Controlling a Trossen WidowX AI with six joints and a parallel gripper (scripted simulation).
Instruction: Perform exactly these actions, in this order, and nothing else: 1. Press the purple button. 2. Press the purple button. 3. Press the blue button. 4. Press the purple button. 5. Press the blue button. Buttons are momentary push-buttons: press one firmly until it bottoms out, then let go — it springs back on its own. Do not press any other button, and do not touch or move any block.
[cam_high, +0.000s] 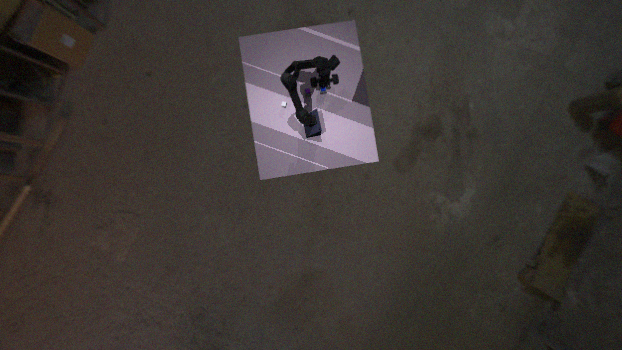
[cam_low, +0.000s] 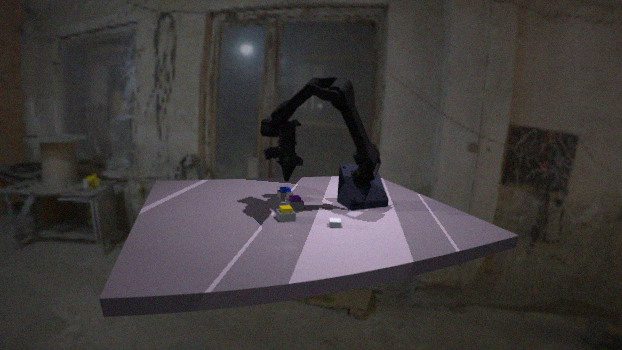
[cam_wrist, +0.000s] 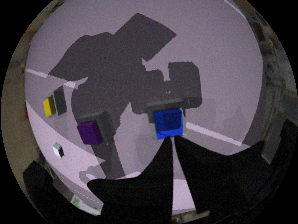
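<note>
Right now my gripper tip is 3 cm above the blue button. The rest, counted from my gripper tip: white block 5 cm behind, 30 cm to the left, 5 cm below; then yellow button 7 cm ahead, 21 cm to the left, 3 cm below; then purple button 1 cm ahead, 11 cm to the left, 3 cm below.
</note>
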